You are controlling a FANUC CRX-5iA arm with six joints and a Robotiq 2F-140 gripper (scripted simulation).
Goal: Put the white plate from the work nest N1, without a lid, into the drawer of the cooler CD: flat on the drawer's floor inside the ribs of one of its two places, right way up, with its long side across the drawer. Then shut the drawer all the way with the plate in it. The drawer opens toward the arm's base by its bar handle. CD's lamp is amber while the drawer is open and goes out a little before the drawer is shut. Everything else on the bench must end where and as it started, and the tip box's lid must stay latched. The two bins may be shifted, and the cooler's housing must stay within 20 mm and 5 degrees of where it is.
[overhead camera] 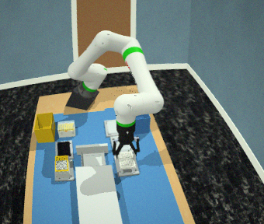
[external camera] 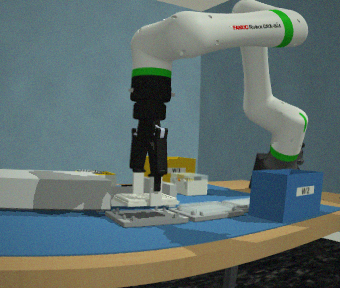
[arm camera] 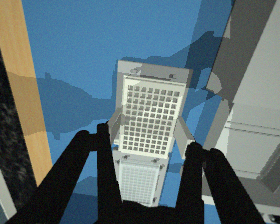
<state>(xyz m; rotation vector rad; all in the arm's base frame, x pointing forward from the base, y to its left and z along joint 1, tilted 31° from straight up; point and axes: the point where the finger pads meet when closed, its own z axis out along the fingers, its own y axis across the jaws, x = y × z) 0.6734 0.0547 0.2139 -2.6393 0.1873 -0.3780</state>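
My gripper is now 40 mm past the drawer, 190 mm to the left of it and 40 mm above it. Also, from my hand: grey work nest N1 (60 mm below); white plate (20 mm below); blue bin (350 mm behind, 160 mm to the left, 30 mm below).
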